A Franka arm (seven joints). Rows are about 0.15 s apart.
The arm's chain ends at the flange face. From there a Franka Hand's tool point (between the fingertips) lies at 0.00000 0.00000 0.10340 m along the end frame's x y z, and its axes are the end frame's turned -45 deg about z.
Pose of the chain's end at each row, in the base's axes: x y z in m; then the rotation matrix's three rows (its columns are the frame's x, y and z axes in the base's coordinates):
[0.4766, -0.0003, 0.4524], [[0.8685, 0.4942, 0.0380], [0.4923, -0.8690, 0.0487], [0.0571, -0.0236, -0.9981]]
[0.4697, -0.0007, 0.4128], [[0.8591, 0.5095, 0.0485], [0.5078, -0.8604, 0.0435], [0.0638, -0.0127, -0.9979]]
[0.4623, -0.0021, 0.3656], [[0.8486, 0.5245, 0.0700], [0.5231, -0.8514, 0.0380], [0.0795, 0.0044, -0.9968]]
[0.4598, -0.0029, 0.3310], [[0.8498, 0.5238, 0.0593], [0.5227, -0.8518, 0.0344], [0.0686, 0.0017, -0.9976]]
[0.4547, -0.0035, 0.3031], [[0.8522, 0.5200, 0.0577], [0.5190, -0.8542, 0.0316], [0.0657, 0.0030, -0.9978]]
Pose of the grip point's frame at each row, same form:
[0.4805, 0.0047, 0.3492], [[0.2647, 0.9636, 0.0380], [0.9626, -0.2664, 0.0487], [0.0571, 0.0237, -0.9981]]
[0.4747, 0.0038, 0.3096], [[0.2472, 0.9677, 0.0485], [0.9675, -0.2493, 0.0435], [0.0541, 0.0361, -0.9979]]
[0.4695, 0.0018, 0.2625], [[0.2292, 0.9709, 0.0700], [0.9719, -0.2321, 0.0380], [0.0531, 0.0593, -0.9968]]
[0.4659, 0.0007, 0.2278], [[0.2305, 0.9713, 0.0593], [0.9719, -0.2327, 0.0344], [0.0473, 0.0497, -0.9976]]
[0.4607, -0.0002, 0.1999], [[0.2349, 0.9703, 0.0577], [0.9710, -0.2370, 0.0316], [0.0443, 0.0486, -0.9978]]

